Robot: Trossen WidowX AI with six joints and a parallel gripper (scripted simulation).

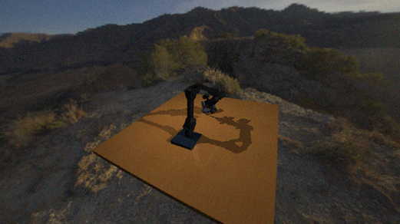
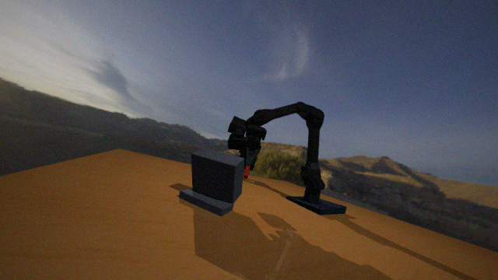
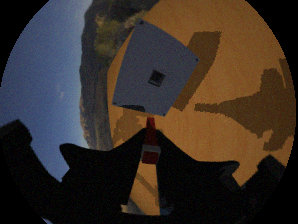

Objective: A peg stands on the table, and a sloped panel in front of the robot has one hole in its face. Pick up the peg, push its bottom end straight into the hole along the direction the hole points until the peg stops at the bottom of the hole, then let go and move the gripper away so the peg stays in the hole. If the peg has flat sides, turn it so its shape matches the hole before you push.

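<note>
Now: the sloped panel 9 cm ahead of my gripper tip, 2 cm to the left of it and 4 cm below it. From my gripper tip the other things lie so: flat dark foot (11 cm ahead, 4 cm to the left, 11 cm below); then red peg (1 cm behind, 1 cm to the right, 1 cm above).
</note>
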